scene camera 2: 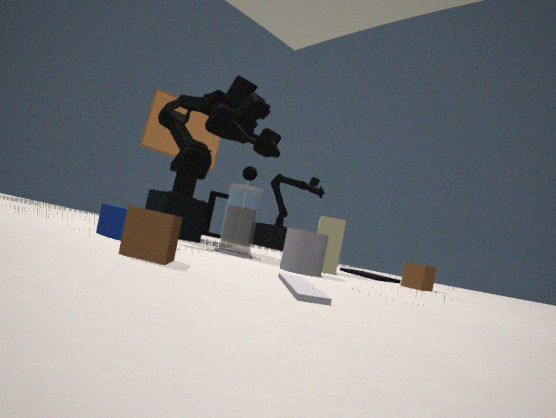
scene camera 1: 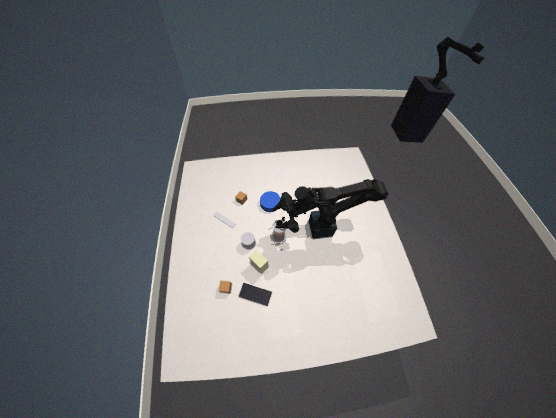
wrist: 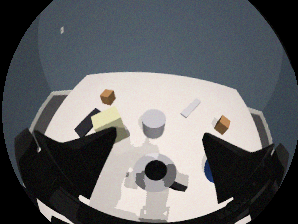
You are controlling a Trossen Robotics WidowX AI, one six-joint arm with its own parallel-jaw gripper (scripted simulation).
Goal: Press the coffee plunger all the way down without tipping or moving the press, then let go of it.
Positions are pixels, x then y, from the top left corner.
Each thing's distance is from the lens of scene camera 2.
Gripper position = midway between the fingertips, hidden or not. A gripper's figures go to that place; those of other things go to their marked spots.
my gripper (scene camera 2: 264, 148): 67 cm
coffee press (scene camera 2: 243, 202): 64 cm
grey cylinder (scene camera 2: 304, 251): 53 cm
blue disc (scene camera 2: 111, 218): 49 cm
The marked spots on the coffee press and the grey cylinder are 18 cm apart.
